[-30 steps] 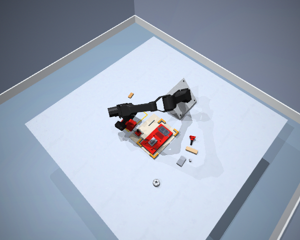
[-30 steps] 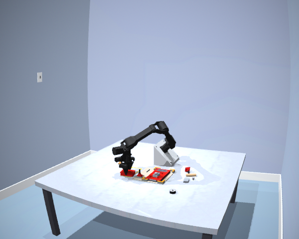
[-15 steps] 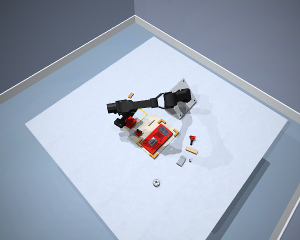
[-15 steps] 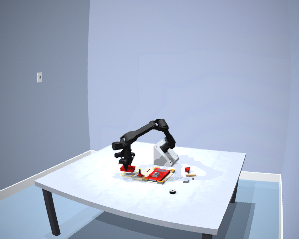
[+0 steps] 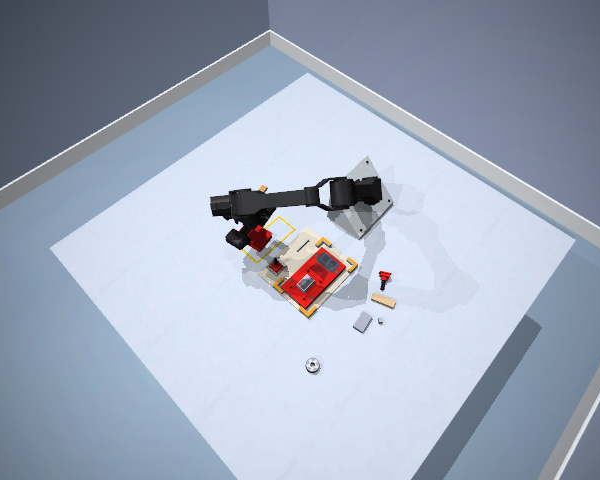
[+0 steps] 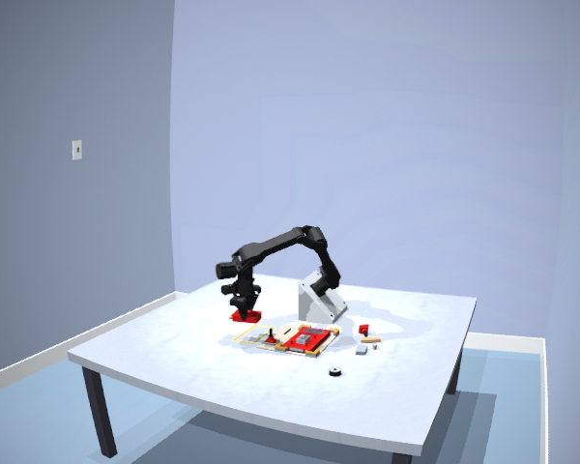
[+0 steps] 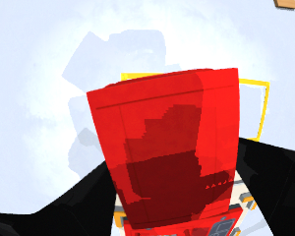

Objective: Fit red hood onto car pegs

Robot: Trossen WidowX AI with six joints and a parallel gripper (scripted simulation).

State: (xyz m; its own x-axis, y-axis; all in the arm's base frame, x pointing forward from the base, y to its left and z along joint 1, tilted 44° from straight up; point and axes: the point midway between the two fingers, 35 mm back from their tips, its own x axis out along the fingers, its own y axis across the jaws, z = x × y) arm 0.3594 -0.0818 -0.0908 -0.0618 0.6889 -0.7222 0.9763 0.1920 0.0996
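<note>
The grey engine block lies 220 mm to the left of my gripper tip, 70 mm below it and 20 mm behind it. Also, from my gripper tip: red hood 10 mm above.
</note>
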